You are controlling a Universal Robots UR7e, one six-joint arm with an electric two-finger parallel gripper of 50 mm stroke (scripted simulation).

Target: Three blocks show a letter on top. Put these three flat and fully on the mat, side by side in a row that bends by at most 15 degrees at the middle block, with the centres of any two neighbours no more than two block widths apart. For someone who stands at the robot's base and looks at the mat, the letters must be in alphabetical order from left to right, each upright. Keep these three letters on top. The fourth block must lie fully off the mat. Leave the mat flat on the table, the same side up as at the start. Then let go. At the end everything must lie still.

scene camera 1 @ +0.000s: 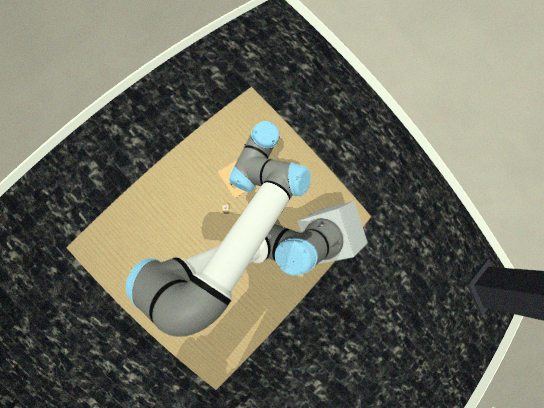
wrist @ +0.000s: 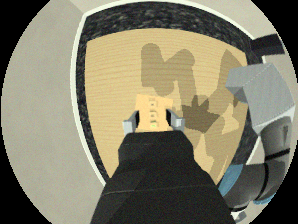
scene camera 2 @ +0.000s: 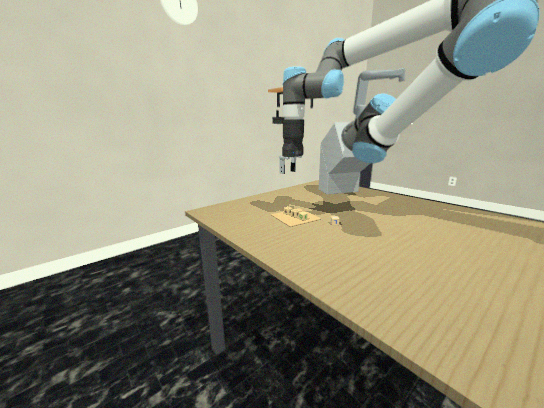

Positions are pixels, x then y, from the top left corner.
Labels:
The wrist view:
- my gripper: 152, 114
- mat: 142, 100
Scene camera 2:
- my gripper: 287, 172

